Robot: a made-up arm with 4 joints.
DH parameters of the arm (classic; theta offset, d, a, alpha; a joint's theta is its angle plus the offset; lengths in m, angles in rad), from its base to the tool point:
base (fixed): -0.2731 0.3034 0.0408 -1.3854
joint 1: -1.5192 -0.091 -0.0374 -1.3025
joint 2: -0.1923 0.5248 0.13 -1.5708
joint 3: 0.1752 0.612 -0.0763 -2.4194
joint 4: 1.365 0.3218 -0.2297 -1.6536
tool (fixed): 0.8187 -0.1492 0 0
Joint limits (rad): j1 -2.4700..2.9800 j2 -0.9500..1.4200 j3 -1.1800..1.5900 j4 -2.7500..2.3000
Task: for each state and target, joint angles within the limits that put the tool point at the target. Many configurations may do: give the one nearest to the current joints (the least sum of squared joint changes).
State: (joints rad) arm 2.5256 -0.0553 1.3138 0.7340
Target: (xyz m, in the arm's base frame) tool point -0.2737 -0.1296 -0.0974
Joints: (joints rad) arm 2.5501 -0.6844 1.5077 1.3308
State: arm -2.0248 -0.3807 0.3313 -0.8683
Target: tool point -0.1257 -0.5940 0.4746
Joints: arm -1.7478 -0.0274 -0.1029 -0.8930
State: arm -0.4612 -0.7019 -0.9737 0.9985
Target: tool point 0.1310 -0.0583 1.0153
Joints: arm -0.5563 -0.6684 -0.9607 0.9550
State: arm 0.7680 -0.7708 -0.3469 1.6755
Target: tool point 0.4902 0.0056 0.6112
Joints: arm 0.2071 -0.9500 -0.3610 1.5343
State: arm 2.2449 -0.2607 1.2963 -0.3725
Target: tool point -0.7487 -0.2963 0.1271
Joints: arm 2.5601 0.0777 1.1890 -0.3104
